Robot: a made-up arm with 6 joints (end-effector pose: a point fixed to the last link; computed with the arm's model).
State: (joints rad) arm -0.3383 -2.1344 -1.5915 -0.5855 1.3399 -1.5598
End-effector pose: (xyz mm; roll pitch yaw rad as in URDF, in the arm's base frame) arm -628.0 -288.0 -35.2 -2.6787 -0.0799 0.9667
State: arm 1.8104 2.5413 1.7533 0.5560 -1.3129 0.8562
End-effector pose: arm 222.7 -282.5 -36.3 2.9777 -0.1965 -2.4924
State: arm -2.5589 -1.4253 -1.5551 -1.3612 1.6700 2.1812
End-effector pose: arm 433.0 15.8 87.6 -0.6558 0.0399 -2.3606
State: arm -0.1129 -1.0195 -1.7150 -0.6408 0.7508 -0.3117
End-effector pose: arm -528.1 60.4 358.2 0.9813 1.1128 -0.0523
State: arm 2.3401 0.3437 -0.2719 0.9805 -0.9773 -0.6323
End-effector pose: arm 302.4 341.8 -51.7 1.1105 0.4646 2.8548
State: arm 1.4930 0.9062 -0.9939 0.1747 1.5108 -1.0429
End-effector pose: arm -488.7 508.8 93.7 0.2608 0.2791 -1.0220
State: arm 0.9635 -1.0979 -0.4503 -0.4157 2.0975 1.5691
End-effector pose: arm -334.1 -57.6 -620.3 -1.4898 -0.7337 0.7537
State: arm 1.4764 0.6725 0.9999 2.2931 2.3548 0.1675
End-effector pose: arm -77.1 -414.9 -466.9 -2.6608 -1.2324 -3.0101
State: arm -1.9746 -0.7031 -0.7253 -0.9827 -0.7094 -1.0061
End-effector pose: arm -68.9 -605.9 -156.2 0.4124 0.0870 0.7394
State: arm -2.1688 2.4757 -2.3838 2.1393 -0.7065 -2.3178
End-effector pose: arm 179.2 435.7 -478.3 0.8563 -1.1432 -1.6908
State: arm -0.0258 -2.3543 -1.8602 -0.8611 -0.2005 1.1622
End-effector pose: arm 1.9 -319.5 420.2 1.5780 0.8417 2.2482
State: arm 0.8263 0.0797 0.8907 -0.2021 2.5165 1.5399
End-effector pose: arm 339.2 -631.0 -115.4 -1.2982 0.0957 2.5988
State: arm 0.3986 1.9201 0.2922 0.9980 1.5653 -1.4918
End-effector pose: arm 116.3 -442.7 534.7 1.9285 0.8895 1.4141
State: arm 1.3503 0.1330 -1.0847 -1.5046 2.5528 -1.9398
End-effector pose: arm -442.3 74.8 -15.8 -2.7775 0.7063 0.7075
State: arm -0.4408 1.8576 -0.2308 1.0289 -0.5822 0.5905
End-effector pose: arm -471.8 -138.1 98.9 -1.2276 -0.6204 0.0370
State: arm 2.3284 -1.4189 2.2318 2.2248 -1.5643 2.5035
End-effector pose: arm -451.2 -320.6 185.1 -1.3941 0.5054 -0.1712
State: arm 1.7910 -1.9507 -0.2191 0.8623 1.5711 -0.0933
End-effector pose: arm 683.8 -122.0 -508.5 3.0212 -0.3134 3.0703
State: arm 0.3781 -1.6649 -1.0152 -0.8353 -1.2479 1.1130
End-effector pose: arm 43.2 361.0 177.1 -2.2295 0.7323 -2.4747
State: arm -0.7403 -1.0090 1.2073 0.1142 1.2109 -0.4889
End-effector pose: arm 616.7 542.5 -496.5 -0.4032 -0.6626 -2.7390
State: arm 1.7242 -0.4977 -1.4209 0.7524 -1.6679 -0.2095
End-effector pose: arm 179.1 -1.6 159.1 -0.5229 0.6481 1.0131
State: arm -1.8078 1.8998 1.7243 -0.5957 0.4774 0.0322
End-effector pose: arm -403.3 659.0 172.3 1.7997 0.7647 -0.5512
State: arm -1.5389 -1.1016 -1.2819 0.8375 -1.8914 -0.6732
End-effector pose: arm 31.9 -14.1 128.4 -0.7809 0.2124 -2.3772
